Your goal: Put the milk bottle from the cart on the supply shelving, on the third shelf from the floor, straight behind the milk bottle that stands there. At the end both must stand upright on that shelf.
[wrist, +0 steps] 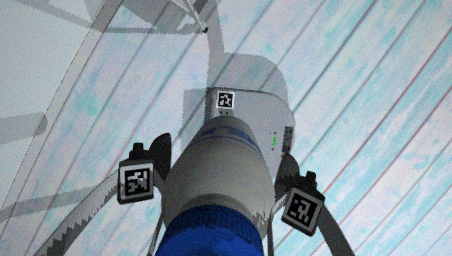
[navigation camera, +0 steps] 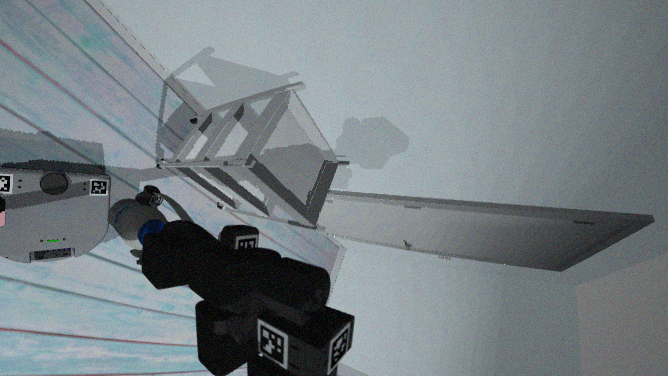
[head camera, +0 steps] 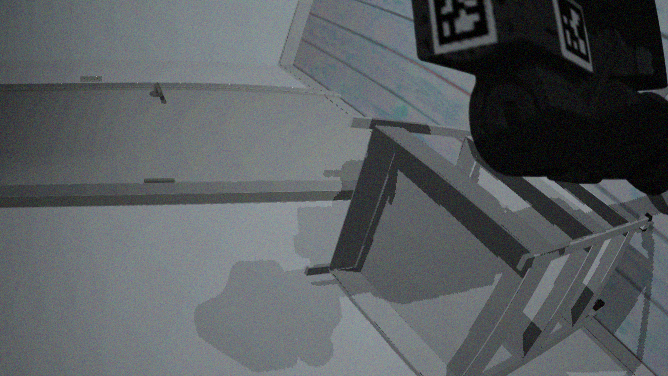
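Pixels of known places: robot's base, origin of the base link: (navigation camera: pixel 55 183).
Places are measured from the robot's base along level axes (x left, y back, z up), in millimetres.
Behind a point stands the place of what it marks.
Note:
My gripper (navigation camera: pixel 142 225) {x -124, y 21, z 813 mm} (wrist: pixel 224 161) {x -124, y 21, z 813 mm} is shut on the milk bottle (navigation camera: pixel 129 216) {x -92, y 0, z 868 mm} (wrist: pixel 220 175) {x -141, y 21, z 883 mm}, a pale grey bottle with a blue cap (navigation camera: pixel 151 231) {x -108, y 13, z 918 mm} (wrist: pixel 212 235) {x -133, y 20, z 918 mm}. One finger presses on each side of its body. The bottle hangs roughly upright above the floor, cap toward the wrist, with my base beneath it in the wrist view. A grey cart (head camera: pixel 450 195) {x -635, y -29, z 663 mm} (navigation camera: pixel 282 192) {x -629, y -35, z 663 mm} with open tiers and casters stands by the wall; no bottle is seen on it. The supply shelving and its standing milk bottle do not show. In the head view the wrist hides part of the cart.
A closed door (head camera: pixel 225 135) {x -1532, y 148, z 726 mm} (navigation camera: pixel 450 225) {x -1451, y 101, z 1237 mm} is in the wall beyond the cart. My grey base (navigation camera: pixel 55 212) {x -5, y 93, z 160 mm} (wrist: pixel 260 107) {x -116, y 126, z 160 mm} is on the striped floor (navigation camera: pixel 115 300) {x -207, y 536, z 1 mm} (wrist: pixel 375 125) {x -75, y 657, z 0 mm}. Shadows of the cart and robot fall on the wall and floor.

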